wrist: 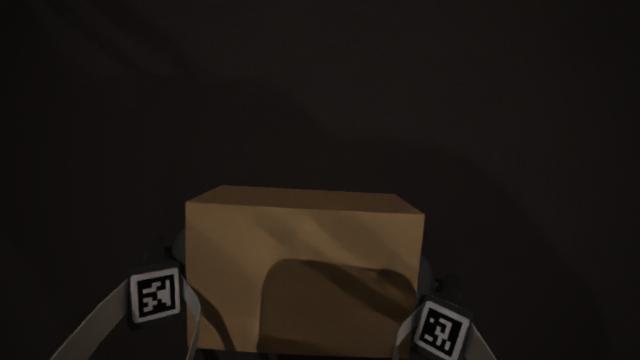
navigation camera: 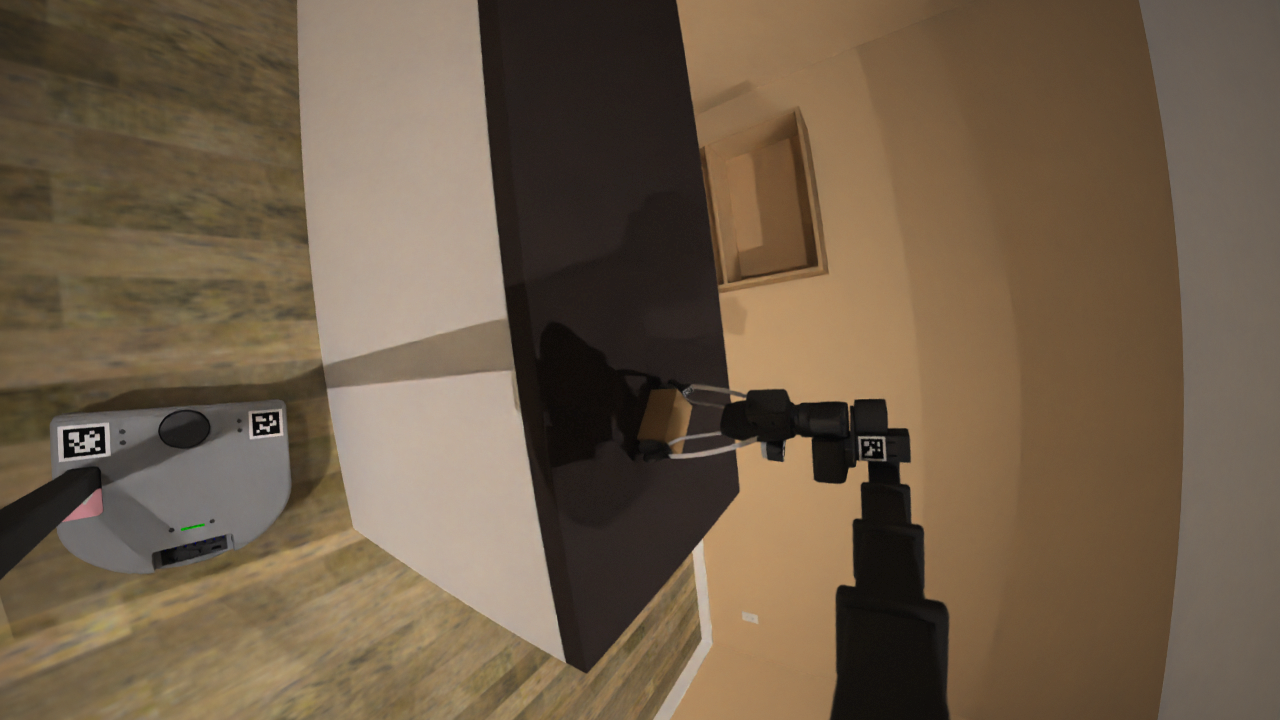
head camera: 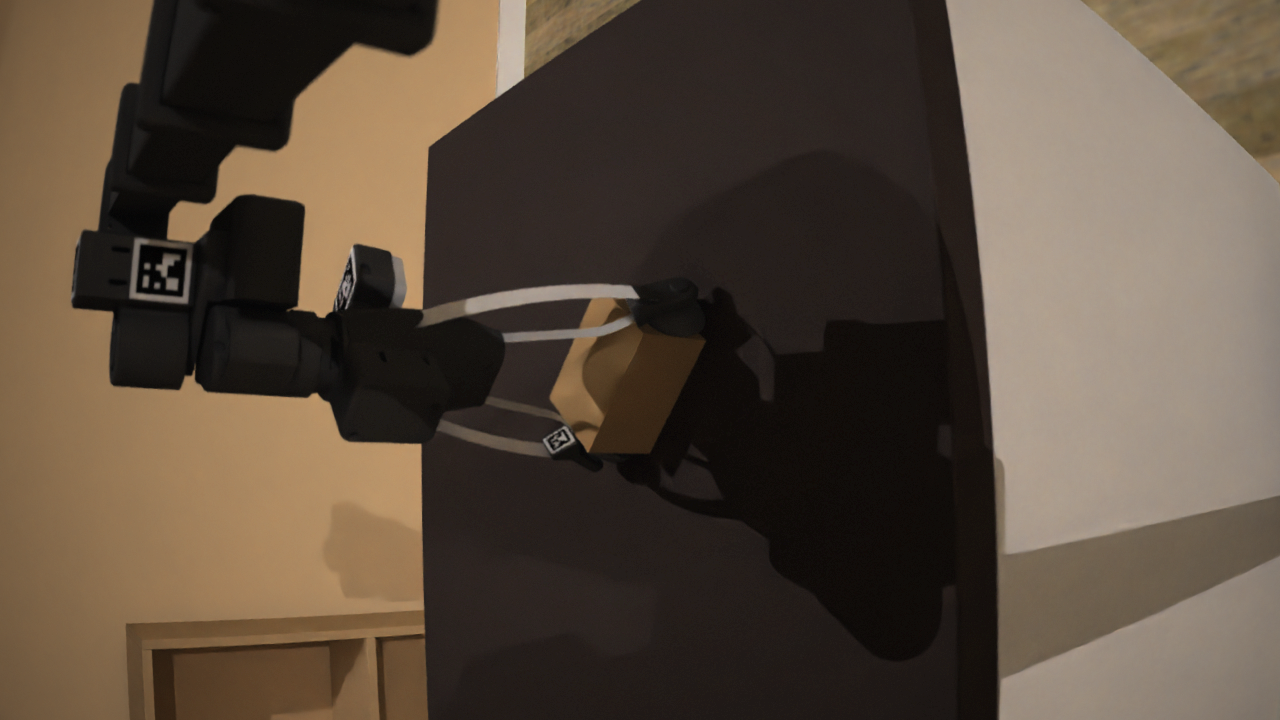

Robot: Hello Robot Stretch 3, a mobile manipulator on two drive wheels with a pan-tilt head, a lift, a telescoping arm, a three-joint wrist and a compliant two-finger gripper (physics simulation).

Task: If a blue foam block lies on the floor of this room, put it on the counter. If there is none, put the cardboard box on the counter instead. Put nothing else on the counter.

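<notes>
A brown cardboard box (head camera: 648,394) (navigation camera: 660,420) (wrist: 300,232) is between the two fingertips of my gripper (head camera: 633,380) (navigation camera: 665,424) (wrist: 304,264), which is shut on it. The fingers press its two opposite sides. The box is over the dark top of the counter (head camera: 537,573) (navigation camera: 608,116) (wrist: 320,100), inside its edges. Its shadow meets or nearly meets its lower end in the head view; whether it touches the top, I cannot tell. A blue foam block does not show in these views.
The wheeled base (navigation camera: 223,474) stands on the wood floor (navigation camera: 161,214) beside the counter's pale side. A wooden shelf unit (head camera: 268,629) (navigation camera: 816,205) is on the tan wall (head camera: 223,519) (navigation camera: 966,358) beyond the counter. The arm (head camera: 205,98) (navigation camera: 890,626) reaches along that wall.
</notes>
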